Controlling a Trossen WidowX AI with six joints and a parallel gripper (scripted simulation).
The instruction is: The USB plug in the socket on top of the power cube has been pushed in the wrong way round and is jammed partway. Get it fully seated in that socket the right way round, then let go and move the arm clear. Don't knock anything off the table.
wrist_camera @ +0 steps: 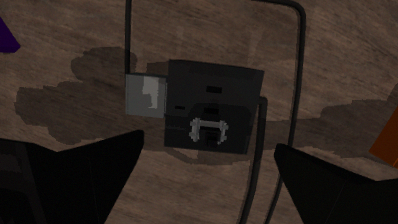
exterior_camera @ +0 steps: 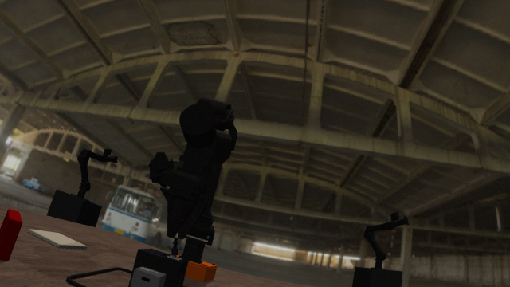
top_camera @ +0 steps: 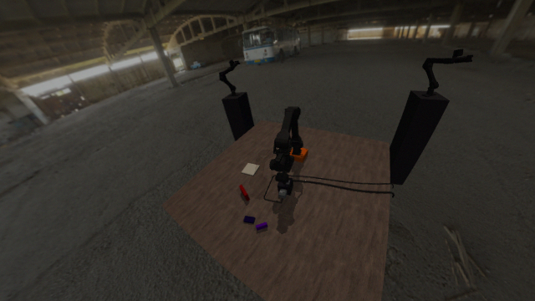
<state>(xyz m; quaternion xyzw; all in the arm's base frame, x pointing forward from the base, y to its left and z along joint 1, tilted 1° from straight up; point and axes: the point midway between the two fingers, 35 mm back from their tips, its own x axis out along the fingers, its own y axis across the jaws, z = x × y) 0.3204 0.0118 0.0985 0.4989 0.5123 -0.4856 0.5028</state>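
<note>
My gripper tip is now 4 cm above the silver USB socket and 1 cm to the right of it. The rest, counted from my gripper tip: blue block 26 cm ahead, 15 cm to the right, 10 cm below; red block 25 cm to the right, 11 cm ahead, 8 cm below; white pad 32 cm to the right, 11 cm below, 11 cm behind.
</note>
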